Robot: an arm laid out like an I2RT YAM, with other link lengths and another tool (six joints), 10 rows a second.
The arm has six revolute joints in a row. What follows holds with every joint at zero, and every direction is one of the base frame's. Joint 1 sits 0.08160 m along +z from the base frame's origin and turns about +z. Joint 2 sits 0.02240 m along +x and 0.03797 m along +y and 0.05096 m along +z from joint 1 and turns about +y. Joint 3 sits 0.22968 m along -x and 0.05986 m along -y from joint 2 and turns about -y. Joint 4 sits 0.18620 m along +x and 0.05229 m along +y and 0.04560 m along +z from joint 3 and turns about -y. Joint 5 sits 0.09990 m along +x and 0.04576 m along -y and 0.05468 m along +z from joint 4 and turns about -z. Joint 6 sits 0.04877 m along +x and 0.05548 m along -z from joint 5 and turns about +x. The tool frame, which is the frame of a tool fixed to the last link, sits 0.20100 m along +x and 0.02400 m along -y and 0.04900 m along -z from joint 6; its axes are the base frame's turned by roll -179.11, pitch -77.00 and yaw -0.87 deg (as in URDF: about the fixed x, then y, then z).
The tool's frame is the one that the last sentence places.
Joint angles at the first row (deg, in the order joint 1, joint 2, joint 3, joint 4, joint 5, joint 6):
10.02 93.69 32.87 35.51 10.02 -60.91
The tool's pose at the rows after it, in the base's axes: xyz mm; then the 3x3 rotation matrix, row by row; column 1 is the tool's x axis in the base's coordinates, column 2 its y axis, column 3 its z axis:
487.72, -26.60, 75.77; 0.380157, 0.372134, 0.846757; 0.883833, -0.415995, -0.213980; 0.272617, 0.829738, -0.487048
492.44, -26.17, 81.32; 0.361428, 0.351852, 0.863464; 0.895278, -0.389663, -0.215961; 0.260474, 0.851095, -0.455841
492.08, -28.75, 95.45; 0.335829, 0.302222, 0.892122; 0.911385, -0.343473, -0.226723; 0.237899, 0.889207, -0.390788
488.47, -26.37, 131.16; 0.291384, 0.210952, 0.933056; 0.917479, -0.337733, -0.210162; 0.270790, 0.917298, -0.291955
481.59, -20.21, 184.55; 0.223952, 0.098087, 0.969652; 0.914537, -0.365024, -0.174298; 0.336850, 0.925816, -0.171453
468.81, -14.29, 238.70; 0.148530, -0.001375, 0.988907; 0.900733, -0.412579, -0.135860; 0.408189, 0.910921, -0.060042
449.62, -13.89, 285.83; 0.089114, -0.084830, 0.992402; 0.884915, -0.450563, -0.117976; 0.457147, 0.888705, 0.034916
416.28, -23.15, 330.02; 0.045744, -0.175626, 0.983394; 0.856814, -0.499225, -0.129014; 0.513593, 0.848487, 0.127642
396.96, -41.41, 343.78; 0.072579, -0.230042, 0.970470; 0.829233, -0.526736, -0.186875; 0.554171, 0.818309, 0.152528
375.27, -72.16, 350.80; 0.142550, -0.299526, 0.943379; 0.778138, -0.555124, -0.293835; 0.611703, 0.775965, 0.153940
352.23, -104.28, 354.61; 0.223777, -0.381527, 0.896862; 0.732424, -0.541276, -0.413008; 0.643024, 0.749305, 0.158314
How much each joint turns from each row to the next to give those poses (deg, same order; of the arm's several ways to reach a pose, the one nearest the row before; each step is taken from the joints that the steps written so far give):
0.00 1.14 0.62 1.04 -0.35 -0.52
0.00 1.41 -0.88 4.04 0.08 -1.93
0.00 0.62 -3.60 7.82 0.62 -3.43
0.00 -2.98 -4.04 7.39 -0.70 -1.41
0.00 -6.59 -2.47 3.70 -1.75 0.34
0.00 -8.52 -0.96 -0.35 -1.93 1.76
0.00 -9.22 -0.44 -2.81 -0.89 1.41
0.00 -12.81 -1.23 -5.51 0.78 2.10
0.00 -6.71 -0.27 -4.32 3.50 1.41
0.00 -6.34 0.53 -5.54 6.58 1.94
0.00 -4.13 -0.27 -2.29 7.29 -0.43

